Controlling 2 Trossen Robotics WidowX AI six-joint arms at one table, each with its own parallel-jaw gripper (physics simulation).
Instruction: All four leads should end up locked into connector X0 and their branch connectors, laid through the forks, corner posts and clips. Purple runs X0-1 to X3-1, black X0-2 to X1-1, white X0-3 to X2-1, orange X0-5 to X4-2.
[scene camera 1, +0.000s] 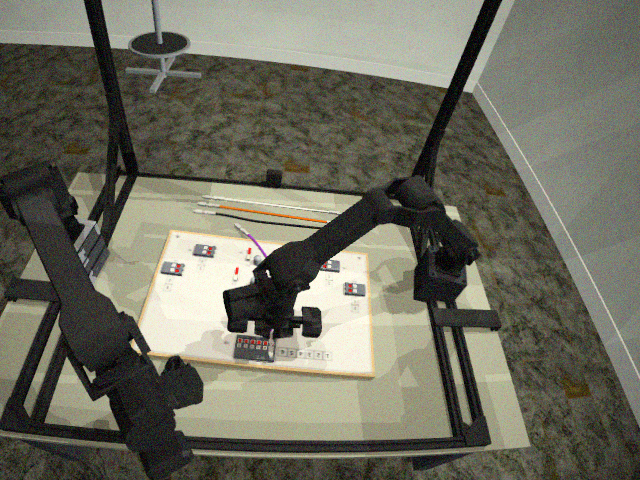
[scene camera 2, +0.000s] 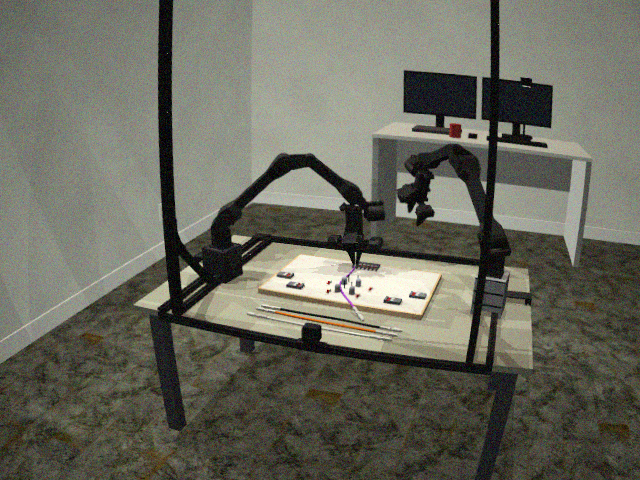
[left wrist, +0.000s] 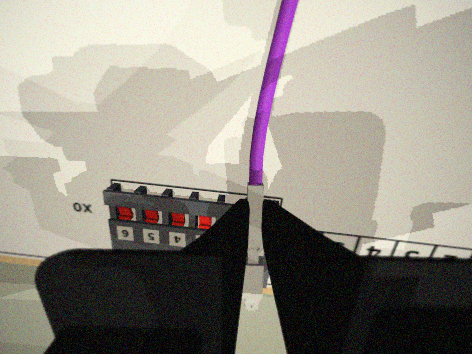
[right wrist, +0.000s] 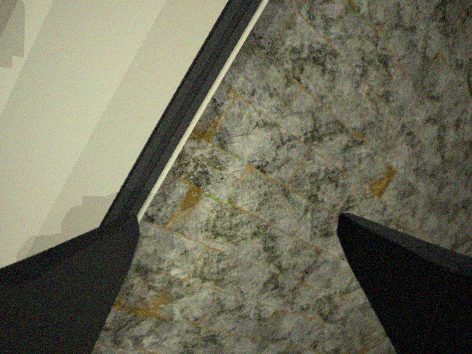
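Seen in the pictures: left gripper, between the fingertips: (scene camera 1: 270, 337) (scene camera 2: 355, 265) (left wrist: 254, 208); right gripper, between the fingertips: (scene camera 2: 413, 219) (right wrist: 239, 224); left arm's base, origin of its link: (scene camera 1: 447, 264) (scene camera 2: 221, 245); right arm's base, origin of its link: (scene camera 2: 493, 273).
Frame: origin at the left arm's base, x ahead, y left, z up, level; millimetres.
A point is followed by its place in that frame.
Note:
My left gripper (scene camera 1: 271, 334) {x 380, y 258, z -80 mm} (scene camera 2: 355, 262) {x 380, y 258, z -80 mm} (left wrist: 254, 208) {x 380, y 258, z -80 mm} is shut on the pale end plug of the purple lead (scene camera 1: 256, 243) {x 483, y 10, z -86 mm} (scene camera 2: 349, 299) {x 488, y 3, z -86 mm} (left wrist: 270, 85) {x 388, y 204, z -84 mm}. It holds the plug at the slot-1 end of connector X0 (scene camera 1: 253, 347) (scene camera 2: 371, 266) {x 428, y 284, z -83 mm} (left wrist: 155, 201) {x 427, y 268, z -82 mm}; the fingers hide that slot, so seating cannot be told. The lead bends among the posts to its free plug (scene camera 1: 239, 228) {x 546, y -39, z -102 mm} (scene camera 2: 359, 312) {x 541, y -34, z -98 mm} past the board's edge. The black (scene camera 1: 268, 222) {x 476, y -88, z -105 mm} (scene camera 2: 356, 323) {x 557, y -84, z -108 mm}, orange (scene camera 1: 273, 213) {x 472, y -124, z -104 mm} (scene camera 2: 320, 320) {x 463, y -127, z -106 mm} and white (scene camera 1: 268, 204) {x 495, y -156, z -106 mm} (scene camera 2: 279, 318) {x 358, y -181, z -105 mm} leads lie straight beyond the board. My right gripper (right wrist: 239, 224) {x 483, y 529, z 34 mm} is open and empty.
The white board (scene camera 1: 180, 320) {x 586, y 268, z -92 mm} (scene camera 2: 413, 281) {x 599, y 253, z -92 mm} carries several branch connectors, including one (scene camera 1: 204, 250) {x 602, y 72, z -85 mm} (scene camera 2: 392, 300) {x 604, y 64, z -84 mm} and another (scene camera 1: 354, 288) {x 213, y 77, z -84 mm} (scene camera 2: 285, 274) {x 215, y 71, z -83 mm}. Black frame rails and uprights border the table. A grey stack of bins (scene camera 1: 94, 246) {x 837, y 175, z -34 mm} (scene camera 2: 492, 292) {x 902, y 141, z -26 mm} stands beside the right arm.

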